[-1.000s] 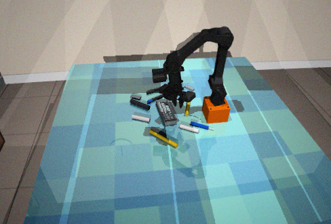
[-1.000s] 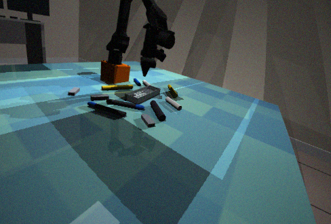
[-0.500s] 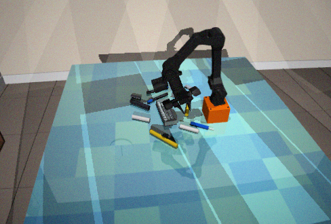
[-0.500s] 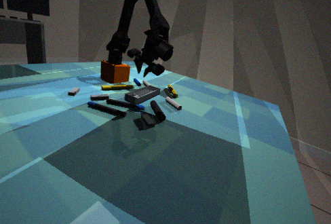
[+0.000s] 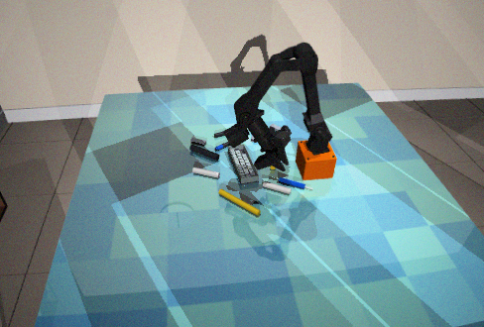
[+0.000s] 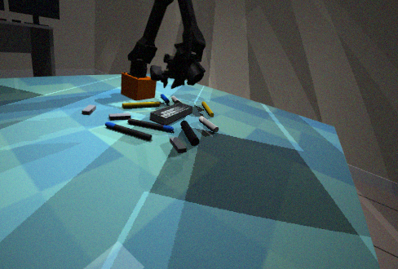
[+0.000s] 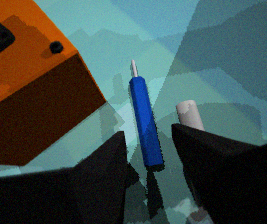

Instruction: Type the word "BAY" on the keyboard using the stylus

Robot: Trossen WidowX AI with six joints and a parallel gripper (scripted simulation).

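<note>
My gripper tip is now 6 cm above the blue stylus, 4 cm to the right of it and 4 cm past it. The rest, counted from my gripper tip: black marker 24 cm to the right, 22 cm ahead, 5 cm below.
</note>
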